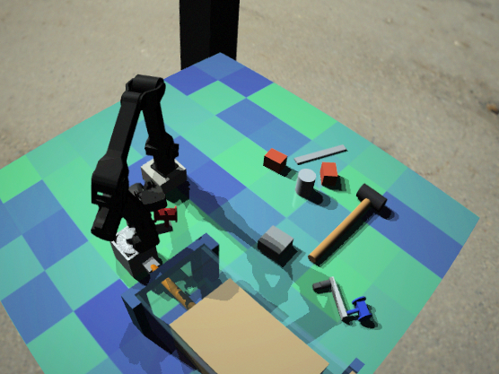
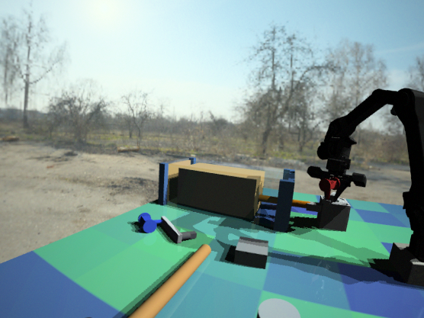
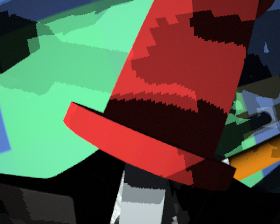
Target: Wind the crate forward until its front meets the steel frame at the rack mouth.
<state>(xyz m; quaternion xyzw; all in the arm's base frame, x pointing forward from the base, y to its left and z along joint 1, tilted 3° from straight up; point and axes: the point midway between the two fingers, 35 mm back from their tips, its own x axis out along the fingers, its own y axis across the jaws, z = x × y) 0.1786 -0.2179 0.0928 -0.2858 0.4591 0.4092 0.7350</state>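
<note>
The red knob lies 5 cm above my gripper tip, 3 cm to the left of it and 2 cm ahead of it. Round my gripper tip: grey winch: 7 cm to the right, 7 cm below, 5 cm behind; red-knobbed crank: 2 cm above; blue frame: 12 cm ahead, 7 cm to the right.
</note>
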